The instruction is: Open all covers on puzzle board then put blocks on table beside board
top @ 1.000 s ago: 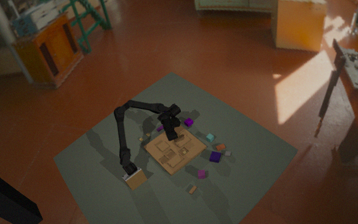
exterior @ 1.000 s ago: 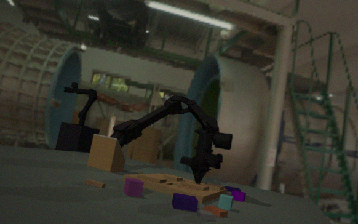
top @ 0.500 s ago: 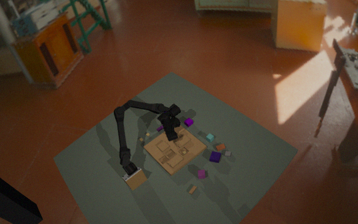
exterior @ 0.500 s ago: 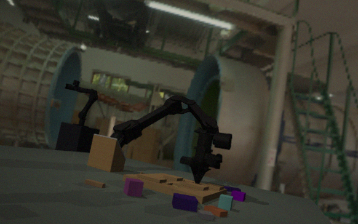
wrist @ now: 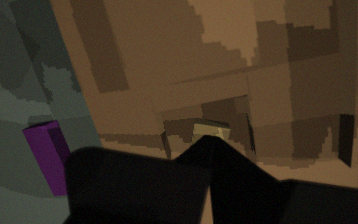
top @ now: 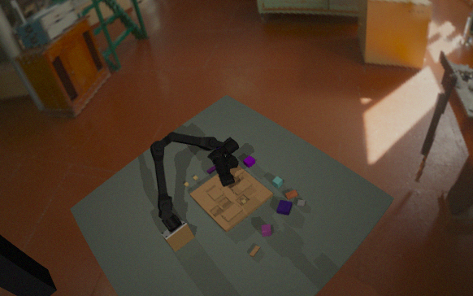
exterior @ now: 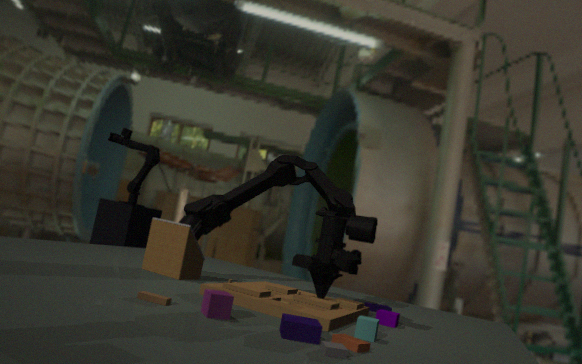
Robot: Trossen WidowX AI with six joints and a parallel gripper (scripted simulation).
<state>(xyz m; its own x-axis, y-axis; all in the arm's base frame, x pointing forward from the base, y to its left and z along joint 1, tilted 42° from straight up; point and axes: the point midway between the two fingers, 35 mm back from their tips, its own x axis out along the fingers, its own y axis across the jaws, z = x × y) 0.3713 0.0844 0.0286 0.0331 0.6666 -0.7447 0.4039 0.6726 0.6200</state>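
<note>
The magenta block is 360 mm to the right of my gripper tip and 80 mm behind it. Round my gripper tip: teal block (210 mm to the right, 160 mm ahead); violet block (160 mm ahead); orange block (310 mm to the right, 150 mm ahead, 10 mm below).
</note>
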